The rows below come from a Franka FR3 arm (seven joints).
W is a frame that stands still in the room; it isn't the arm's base.
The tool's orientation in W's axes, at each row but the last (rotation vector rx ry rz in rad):
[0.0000 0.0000 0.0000]
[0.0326 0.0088 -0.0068]
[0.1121 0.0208 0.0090]
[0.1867 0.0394 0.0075]
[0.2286 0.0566 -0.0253]
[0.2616 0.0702 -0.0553]
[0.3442 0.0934 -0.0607]
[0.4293 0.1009 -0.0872]
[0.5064 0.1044 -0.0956]
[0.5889 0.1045 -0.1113]
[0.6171 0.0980 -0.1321]
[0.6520 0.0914 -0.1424]
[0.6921 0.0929 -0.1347]
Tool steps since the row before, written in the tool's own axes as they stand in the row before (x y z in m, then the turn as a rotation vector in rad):
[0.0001 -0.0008 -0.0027 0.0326 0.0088 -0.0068]
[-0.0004 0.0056 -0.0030 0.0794 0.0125 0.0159]
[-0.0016 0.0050 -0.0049 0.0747 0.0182 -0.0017]
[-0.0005 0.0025 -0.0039 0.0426 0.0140 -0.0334]
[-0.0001 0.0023 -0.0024 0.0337 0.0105 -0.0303]
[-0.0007 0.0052 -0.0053 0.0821 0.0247 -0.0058]
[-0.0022 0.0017 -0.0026 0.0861 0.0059 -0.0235]
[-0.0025 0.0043 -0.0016 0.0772 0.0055 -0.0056]
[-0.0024 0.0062 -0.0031 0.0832 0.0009 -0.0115]
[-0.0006 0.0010 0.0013 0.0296 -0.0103 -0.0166]
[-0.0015 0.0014 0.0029 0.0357 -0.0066 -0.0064]
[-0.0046 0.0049 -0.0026 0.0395 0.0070 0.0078]
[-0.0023 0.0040 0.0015 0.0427 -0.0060 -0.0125]
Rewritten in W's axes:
[0.0001 -0.0008 -0.0027 0.0326 0.0088 -0.0068]
[-0.0004 0.0057 -0.0028 0.0796 0.0114 0.0156]
[-0.0017 0.0055 -0.0043 0.0745 0.0190 -0.0012]
[-0.0007 0.0032 -0.0033 0.0412 0.0204 -0.0318]
[-0.0002 0.0028 -0.0018 0.0324 0.0165 -0.0291]
[-0.0007 0.0064 -0.0037 0.0830 0.0216 -0.0055]
[-0.0023 0.0026 -0.0016 0.0841 0.0098 -0.0288]
[-0.0022 0.0047 0.0006 0.0767 0.0025 -0.0118]
[-0.0019 0.0071 0.0006 0.0816 0.0010 -0.0198]
[-0.0004 0.0001 0.0017 0.0268 -0.0014 -0.0232]
[-0.0011 -0.0004 0.0033 0.0339 -0.0050 -0.0136]
[-0.0039 0.0059 0.0015 0.0404 -0.0033 0.0052]
[-0.0016 0.0023 0.0040 0.0407 -0.0005 -0.0189]

